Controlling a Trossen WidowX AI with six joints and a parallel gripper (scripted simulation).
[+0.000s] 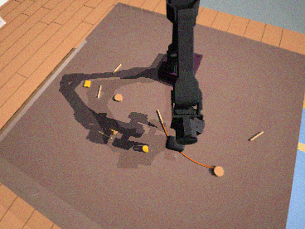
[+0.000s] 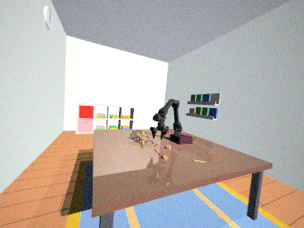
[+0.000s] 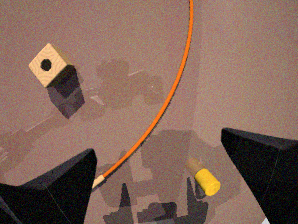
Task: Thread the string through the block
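The small wooden block is 100 mm behind my gripper tip, 40 mm to the left of it and 60 mm below it. The rest, counted from my gripper tip: yellow cylinder (110 mm ahead, 90 mm to the right, 60 mm below); thin wooden stick (50 mm behind, 100 mm to the right, 70 mm below); yellow cube (30 mm behind, 560 mm to the right, 70 mm below).
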